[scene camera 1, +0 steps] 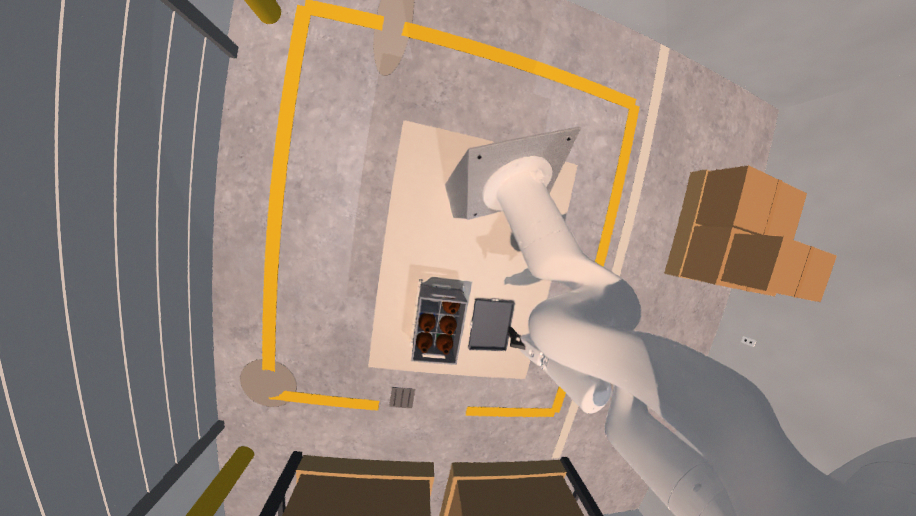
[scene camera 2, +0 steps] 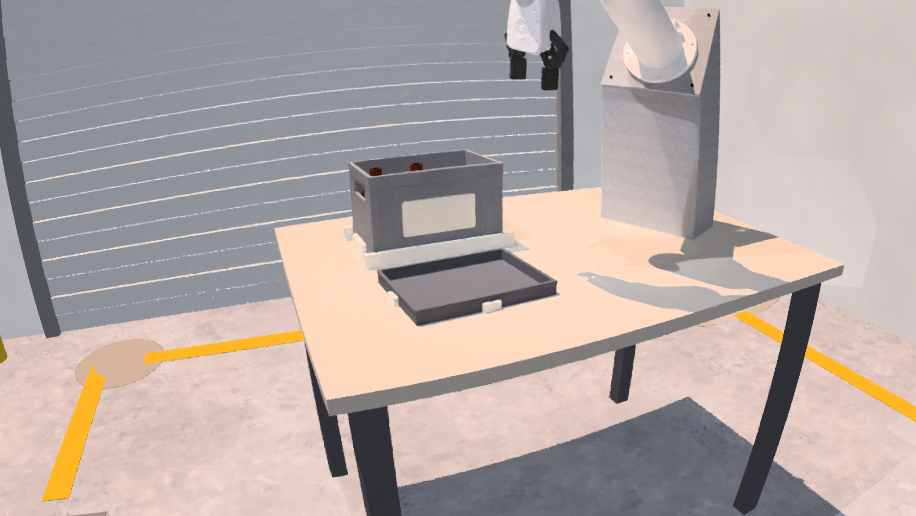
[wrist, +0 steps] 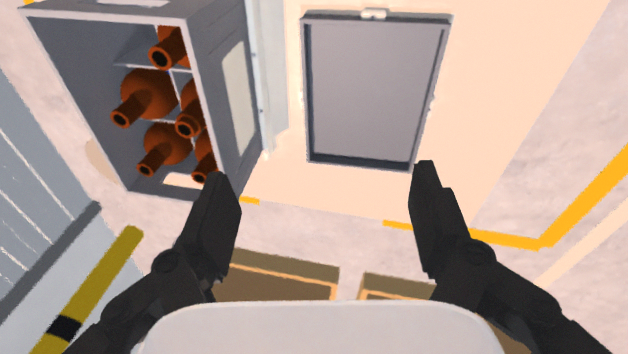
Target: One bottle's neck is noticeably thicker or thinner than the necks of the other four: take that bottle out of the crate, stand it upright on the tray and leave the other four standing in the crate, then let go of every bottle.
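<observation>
The grey crate (scene camera 1: 451,295) (scene camera 2: 378,217) (wrist: 212,55) stands on the table with five brown bottles upright inside; one compartment is empty. In the wrist view the bottles are one at the top (wrist: 161,56), a middle pair, left (wrist: 147,95) and right (wrist: 188,125), and a lower pair, left (wrist: 167,145) and right (wrist: 201,175). The middle right one's mouth looks somewhat wider than its neighbour's; I cannot tell for certain. The dark tray (scene camera 1: 492,323) (scene camera 2: 461,282) (wrist: 370,95) beside the crate is empty. My gripper (scene camera 1: 515,337) (scene camera 2: 533,75) (wrist: 320,186) is open and empty, high above the table on the tray's side.
White strips (scene camera 2: 442,249) border the crate's base, and small white stops (scene camera 2: 491,306) touch the tray. The crate's high walls surround the bottles. The arm's metal pedestal (scene camera 1: 471,182) (scene camera 2: 650,153) stands on the same table (scene camera 2: 358,358). Cardboard boxes (scene camera 1: 724,198) stand away from the table.
</observation>
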